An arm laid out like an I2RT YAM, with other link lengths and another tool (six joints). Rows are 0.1 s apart.
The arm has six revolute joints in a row. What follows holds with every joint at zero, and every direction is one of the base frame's. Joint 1 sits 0.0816 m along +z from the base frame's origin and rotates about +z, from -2.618 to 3.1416 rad. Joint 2 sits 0.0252 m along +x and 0.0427 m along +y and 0.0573 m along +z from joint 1 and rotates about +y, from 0 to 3.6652 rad. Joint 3 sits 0.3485 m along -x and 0.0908 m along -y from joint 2 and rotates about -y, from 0 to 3.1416 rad. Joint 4 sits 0.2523 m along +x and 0.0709 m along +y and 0.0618 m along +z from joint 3 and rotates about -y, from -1.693 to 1.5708 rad. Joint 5 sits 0.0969 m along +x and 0.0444 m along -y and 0.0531 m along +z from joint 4 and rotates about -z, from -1.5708 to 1.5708 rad. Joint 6 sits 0.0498 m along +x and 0.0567 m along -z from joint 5 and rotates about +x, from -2.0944 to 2.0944 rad. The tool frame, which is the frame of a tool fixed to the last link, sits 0.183 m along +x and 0.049 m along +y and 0.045 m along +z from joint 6; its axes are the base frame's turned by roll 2.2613, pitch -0.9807 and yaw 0.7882 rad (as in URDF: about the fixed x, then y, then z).
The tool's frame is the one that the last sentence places.
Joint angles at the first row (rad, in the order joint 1, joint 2, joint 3, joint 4, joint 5, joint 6):
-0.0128, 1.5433, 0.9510, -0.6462, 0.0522, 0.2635
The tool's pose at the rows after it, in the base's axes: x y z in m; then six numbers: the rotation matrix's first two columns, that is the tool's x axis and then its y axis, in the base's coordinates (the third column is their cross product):
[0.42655, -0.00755, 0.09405, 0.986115, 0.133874, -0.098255, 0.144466, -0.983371, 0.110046]
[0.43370, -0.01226, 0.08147, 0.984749, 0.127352, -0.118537, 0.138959, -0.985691, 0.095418]
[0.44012, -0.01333, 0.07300, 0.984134, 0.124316, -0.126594, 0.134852, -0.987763, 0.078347]
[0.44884, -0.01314, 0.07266, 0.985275, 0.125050, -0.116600, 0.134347, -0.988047, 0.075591]
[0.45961, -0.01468, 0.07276, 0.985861, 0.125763, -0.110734, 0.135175, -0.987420, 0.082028]
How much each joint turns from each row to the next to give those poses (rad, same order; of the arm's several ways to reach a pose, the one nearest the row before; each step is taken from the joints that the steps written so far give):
-0.0106, 0.0458, 0.0235, 0.0087, 0.0008, -0.0148
-0.0188, 0.0512, 0.0149, 0.0142, -0.0137, -0.0071
-0.0106, 0.0365, 0.0101, 0.0153, -0.0163, -0.0009
-0.0010, 0.0185, 0.0139, 0.0141, -0.0048, 0.0001
-0.0001, 0.0249, 0.0267, 0.0052, 0.0046, -0.0029

